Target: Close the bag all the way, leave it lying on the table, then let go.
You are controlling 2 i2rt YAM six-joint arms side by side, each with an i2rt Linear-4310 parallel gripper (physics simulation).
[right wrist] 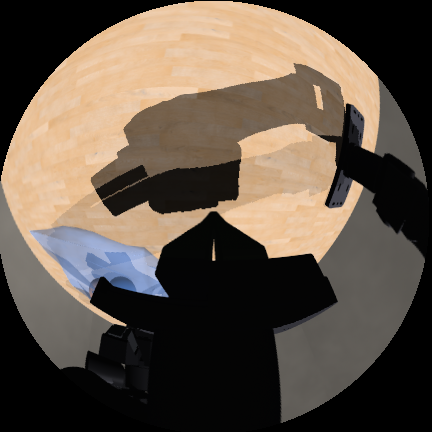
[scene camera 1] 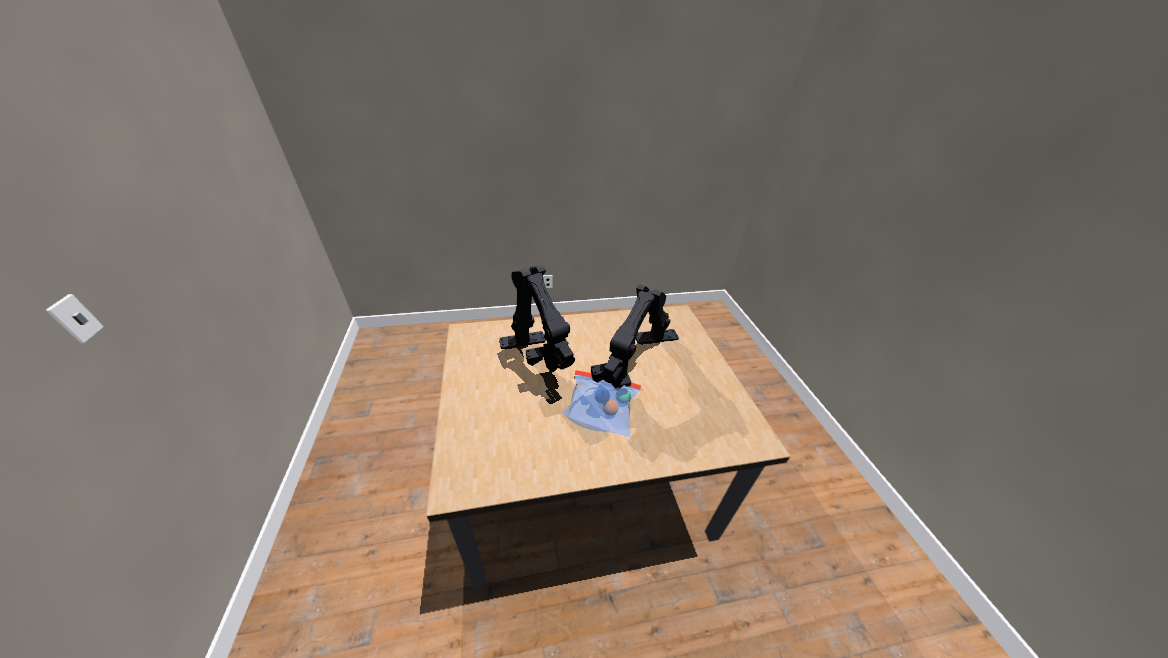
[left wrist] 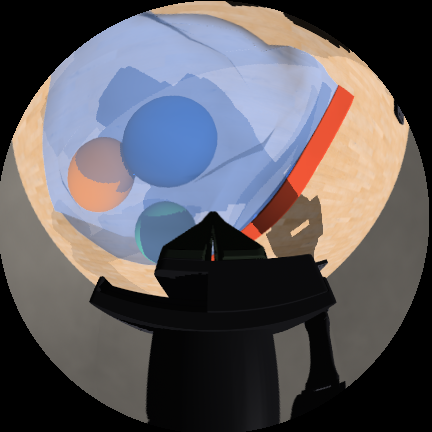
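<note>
The see-through blue bag (scene camera 1: 591, 417) (left wrist: 240, 105) (right wrist: 75, 243) lies wrinkled on the table with a blue ball (scene camera 1: 602, 395) (left wrist: 170, 140), an orange ball (scene camera 1: 611, 407) (left wrist: 95, 192) and a green ball (scene camera 1: 624, 396) (left wrist: 152, 232) inside. A red strip (scene camera 1: 584, 374) (left wrist: 317, 145) runs along its back edge; whether the bag is sealed I cannot tell. My left gripper (scene camera 1: 624, 383) (left wrist: 212, 216) is shut and empty at the strip, near the green ball, and hides part of both. My right gripper (right wrist: 213, 216) is shut and empty, left of the bag in the scene view.
The wooden table (scene camera 1: 490, 425) (right wrist: 200, 40) carries both arm bases at its back. Arm shadows fall on the table and across the bag. The left arm shows at the lower left of the right wrist view. Grey walls stand around the table.
</note>
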